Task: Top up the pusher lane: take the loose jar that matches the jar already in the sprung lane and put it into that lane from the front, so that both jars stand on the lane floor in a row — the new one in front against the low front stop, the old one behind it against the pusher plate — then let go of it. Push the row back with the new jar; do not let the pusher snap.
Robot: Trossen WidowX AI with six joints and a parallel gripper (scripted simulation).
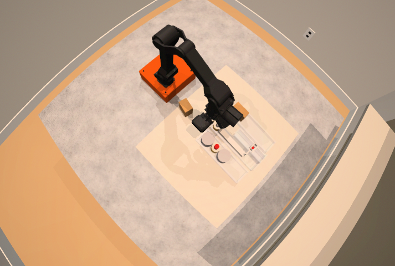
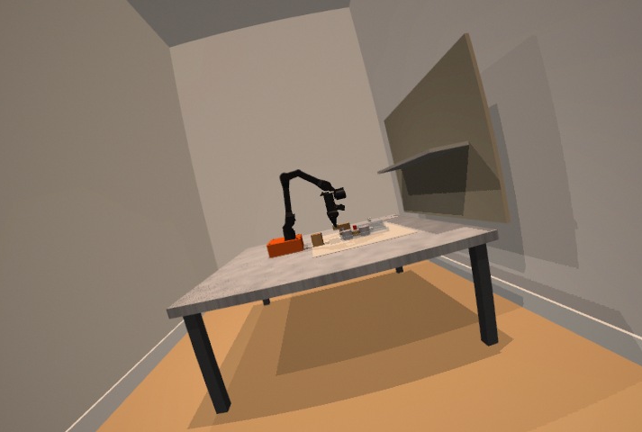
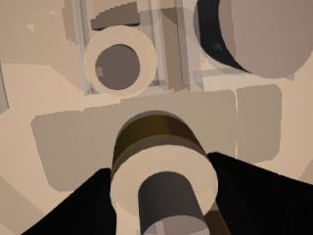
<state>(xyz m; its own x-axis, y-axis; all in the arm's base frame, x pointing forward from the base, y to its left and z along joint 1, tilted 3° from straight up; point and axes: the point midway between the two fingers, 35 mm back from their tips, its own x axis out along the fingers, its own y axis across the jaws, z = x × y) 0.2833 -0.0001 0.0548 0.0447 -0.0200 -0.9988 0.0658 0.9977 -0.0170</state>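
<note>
The brown box is 13 cm behind my gripper tip, 3 cm to the right of it and 5 cm below it. Also, from my gripper tip: red marker 23 cm ahead, 3 cm to the left, 1 cm below; clear pusher lane 19 cm ahead, 2 cm to the left, 6 cm below.
</note>
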